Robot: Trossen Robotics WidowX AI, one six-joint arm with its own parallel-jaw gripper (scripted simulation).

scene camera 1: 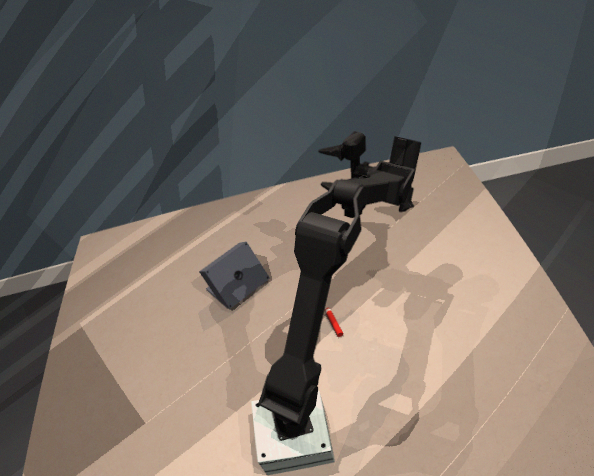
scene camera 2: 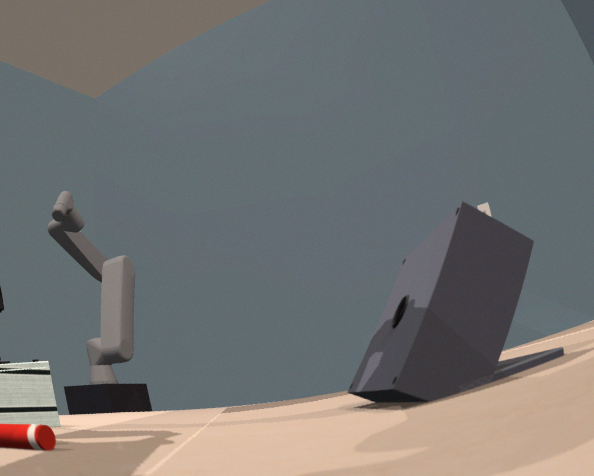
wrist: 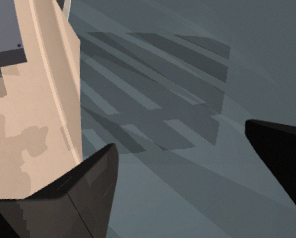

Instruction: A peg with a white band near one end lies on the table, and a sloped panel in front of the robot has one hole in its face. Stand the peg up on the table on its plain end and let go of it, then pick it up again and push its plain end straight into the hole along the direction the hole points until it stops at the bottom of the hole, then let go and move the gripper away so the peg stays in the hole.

Labels:
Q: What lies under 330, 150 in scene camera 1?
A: My gripper.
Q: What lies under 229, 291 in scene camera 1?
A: A dark grey sloped panel.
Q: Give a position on a dark grey sloped panel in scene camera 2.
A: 464, 279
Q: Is my gripper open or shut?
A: Open.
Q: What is my gripper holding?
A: Nothing.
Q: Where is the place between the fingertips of my gripper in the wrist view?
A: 181, 138

